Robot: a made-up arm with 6 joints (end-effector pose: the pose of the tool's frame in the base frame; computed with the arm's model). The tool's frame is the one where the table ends. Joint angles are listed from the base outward.
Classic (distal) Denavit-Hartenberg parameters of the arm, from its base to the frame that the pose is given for. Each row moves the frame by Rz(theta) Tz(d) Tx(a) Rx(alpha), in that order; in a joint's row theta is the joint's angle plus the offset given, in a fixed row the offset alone. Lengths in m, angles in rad.
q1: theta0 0, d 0.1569, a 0, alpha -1.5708
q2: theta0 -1.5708, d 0, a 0.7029, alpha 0
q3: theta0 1.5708, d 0.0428, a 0, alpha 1.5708
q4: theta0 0, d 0.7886, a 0, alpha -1.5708
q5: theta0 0, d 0, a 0, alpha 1.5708
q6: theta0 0, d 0.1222, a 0, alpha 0
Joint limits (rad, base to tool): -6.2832..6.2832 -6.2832..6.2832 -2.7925..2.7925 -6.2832..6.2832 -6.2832..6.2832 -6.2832..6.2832
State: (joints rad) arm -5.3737 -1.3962 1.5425 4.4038 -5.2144 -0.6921
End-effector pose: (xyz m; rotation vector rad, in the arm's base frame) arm -0.3223 -0.5106 1.1221 0.0197 1.1607 -1.5702
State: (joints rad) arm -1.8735 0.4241 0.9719 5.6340 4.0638 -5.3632
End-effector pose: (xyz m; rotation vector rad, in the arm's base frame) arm -0.1950 -0.9654 0.9982 -0.9143 0.5129 -0.7108
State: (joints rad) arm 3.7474 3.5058 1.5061 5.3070 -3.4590 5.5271
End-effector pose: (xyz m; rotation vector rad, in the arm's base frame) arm 0.7352 0.4957 -0.2811 2.1146 0.1876 -1.8338
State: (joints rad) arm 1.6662 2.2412 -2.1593 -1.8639 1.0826 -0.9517
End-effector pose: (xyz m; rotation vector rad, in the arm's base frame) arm 0.0042 0.5920 0.5658 -0.4810 1.0127 -1.0766
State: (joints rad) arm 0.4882 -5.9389 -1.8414 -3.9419 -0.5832 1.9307
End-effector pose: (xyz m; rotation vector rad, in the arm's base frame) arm -0.5693 -0.3085 0.9309 1.1724 -0.0356 -1.0603
